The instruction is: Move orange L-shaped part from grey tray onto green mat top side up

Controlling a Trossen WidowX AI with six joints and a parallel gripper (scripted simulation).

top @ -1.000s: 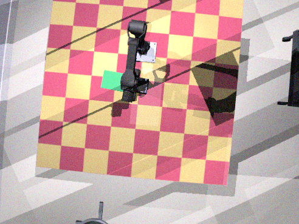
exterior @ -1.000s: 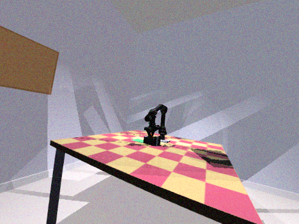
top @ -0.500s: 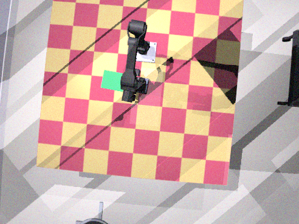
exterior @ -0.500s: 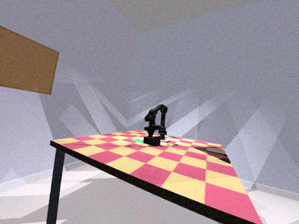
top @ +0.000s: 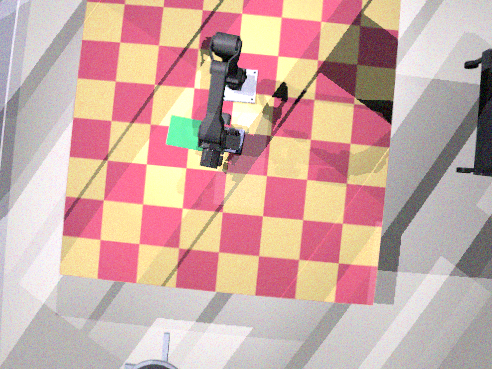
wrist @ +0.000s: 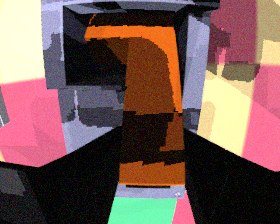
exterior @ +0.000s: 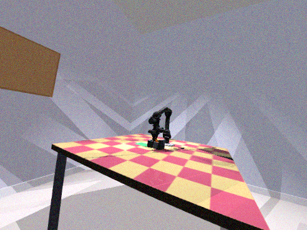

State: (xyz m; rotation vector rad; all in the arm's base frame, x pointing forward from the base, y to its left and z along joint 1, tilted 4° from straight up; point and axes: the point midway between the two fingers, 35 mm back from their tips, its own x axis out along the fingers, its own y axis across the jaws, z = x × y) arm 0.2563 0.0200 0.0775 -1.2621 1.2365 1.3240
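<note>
The green mat is 150 mm to the right of my gripper tip and 90 mm below it. Round my gripper tip: orange L-shaped part (30 mm to the left, 30 mm below, 20 mm behind).
</note>
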